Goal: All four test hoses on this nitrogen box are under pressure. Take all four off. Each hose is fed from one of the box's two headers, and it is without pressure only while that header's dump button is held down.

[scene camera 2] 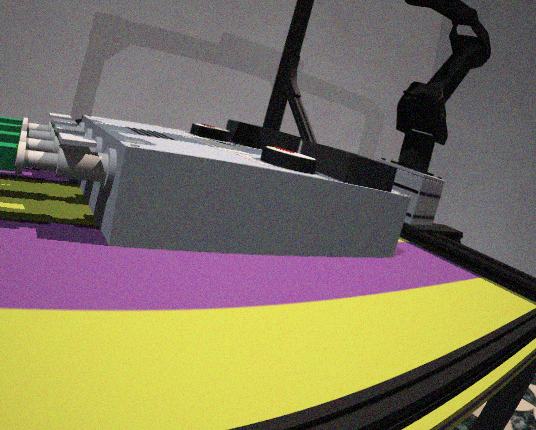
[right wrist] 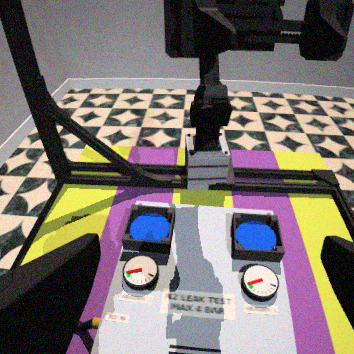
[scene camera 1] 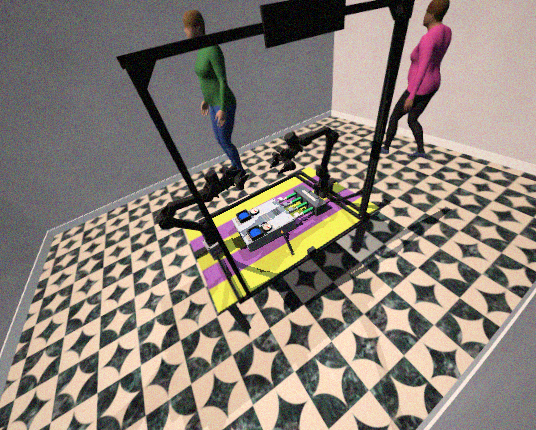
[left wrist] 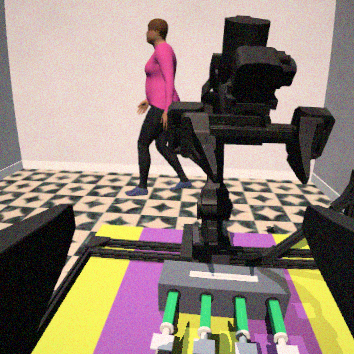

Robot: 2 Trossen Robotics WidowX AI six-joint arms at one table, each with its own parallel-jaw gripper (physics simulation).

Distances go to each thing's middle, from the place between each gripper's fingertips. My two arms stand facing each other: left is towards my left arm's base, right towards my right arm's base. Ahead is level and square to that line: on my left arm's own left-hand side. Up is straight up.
Right now my right hand is 360 mm above the manifold block [left wrist: 256,285], 250 mm to the left of it and 10 mm past it.
My left hand is 7 cm past the manifold block, 40 cm to the left of it and 40 cm above it.
